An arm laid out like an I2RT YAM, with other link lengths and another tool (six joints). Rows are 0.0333 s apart.
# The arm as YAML. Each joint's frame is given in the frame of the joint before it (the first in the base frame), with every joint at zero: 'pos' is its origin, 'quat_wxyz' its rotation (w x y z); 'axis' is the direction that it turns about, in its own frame. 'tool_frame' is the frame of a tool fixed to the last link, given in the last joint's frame.
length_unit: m
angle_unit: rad
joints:
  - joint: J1
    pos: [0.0, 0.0, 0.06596]
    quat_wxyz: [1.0, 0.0, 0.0, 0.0]
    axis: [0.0, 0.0, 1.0]
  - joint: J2
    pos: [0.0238, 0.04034, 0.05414]
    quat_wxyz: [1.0, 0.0, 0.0, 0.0]
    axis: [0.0, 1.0, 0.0]
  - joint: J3
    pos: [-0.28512, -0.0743, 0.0]
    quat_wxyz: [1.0, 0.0, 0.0, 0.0]
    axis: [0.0, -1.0, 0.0]
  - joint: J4
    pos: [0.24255, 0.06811, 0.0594]
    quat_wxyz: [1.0, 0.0, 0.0, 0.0]
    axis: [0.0, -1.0, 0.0]
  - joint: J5
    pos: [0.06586, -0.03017, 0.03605]
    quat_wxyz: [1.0, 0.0, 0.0, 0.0]
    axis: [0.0, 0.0, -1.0]
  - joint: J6
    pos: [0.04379, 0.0, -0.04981]
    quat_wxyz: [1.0, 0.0, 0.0, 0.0]
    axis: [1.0, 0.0, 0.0]
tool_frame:
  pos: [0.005, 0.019, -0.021]
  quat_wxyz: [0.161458, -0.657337, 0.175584, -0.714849]
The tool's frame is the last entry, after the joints.
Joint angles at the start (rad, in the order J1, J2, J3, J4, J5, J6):
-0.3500 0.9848 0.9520 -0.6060 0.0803 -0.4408
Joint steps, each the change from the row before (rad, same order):
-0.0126 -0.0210 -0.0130 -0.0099 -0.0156 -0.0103
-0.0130 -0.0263 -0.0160 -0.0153 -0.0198 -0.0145
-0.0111 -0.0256 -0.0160 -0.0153 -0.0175 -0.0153
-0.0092 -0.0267 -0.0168 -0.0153 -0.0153 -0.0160
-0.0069 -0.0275 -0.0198 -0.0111 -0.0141 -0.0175
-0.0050 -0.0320 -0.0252 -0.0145 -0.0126 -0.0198
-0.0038 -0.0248 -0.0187 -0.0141 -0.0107 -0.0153
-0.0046 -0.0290 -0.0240 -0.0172 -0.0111 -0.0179
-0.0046 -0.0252 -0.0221 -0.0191 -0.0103 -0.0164
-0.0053 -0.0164 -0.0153 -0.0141 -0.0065 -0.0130
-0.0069 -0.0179 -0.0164 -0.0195 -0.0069 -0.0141
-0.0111 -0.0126 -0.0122 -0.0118 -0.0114 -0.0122
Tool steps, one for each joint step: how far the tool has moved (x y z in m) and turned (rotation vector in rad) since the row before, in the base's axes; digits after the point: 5 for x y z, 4 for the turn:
-0.00583 0.00033 -0.00155 0.0019 0.0021 0.0060
-0.00732 0.00109 -0.00220 0.0024 0.0053 0.0115
-0.00701 0.00135 -0.00246 0.0008 0.0064 0.0121
-0.00704 0.00170 -0.00272 -0.0010 0.0066 0.0127
-0.00667 0.00193 -0.00344 -0.0034 0.0052 0.0150
-0.00770 0.00261 -0.00498 -0.0042 0.0100 0.0171
-0.00605 0.00218 -0.00393 -0.0018 0.0092 0.0141
-0.00709 0.00253 -0.00543 -0.0016 0.0134 0.0153
-0.00649 0.00233 -0.00547 0.0008 0.0164 0.0138
-0.00446 0.00130 -0.00399 0.0000 0.0136 0.0081
-0.00523 0.00151 -0.00454 0.0018 0.0181 0.0076
-0.00360 0.00066 -0.00327 0.0033 0.0101 0.0055

